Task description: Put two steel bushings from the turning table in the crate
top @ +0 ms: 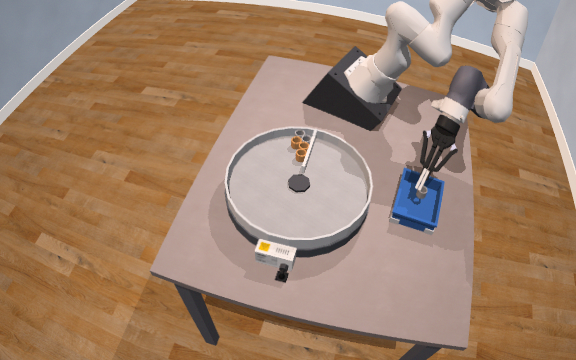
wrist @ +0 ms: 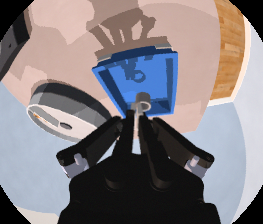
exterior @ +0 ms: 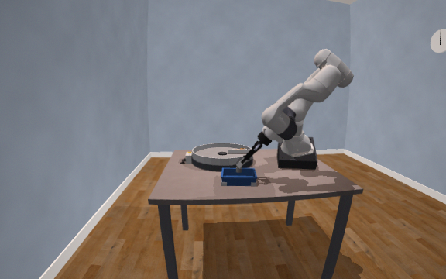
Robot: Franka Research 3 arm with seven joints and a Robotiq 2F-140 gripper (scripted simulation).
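My gripper is now 20 mm short of the blue crate, 10 mm to the right of it and 80 mm above it. The rest, counted from my hand: grey round turning table: 130 mm ahead, 350 mm to the right, 50 mm below.
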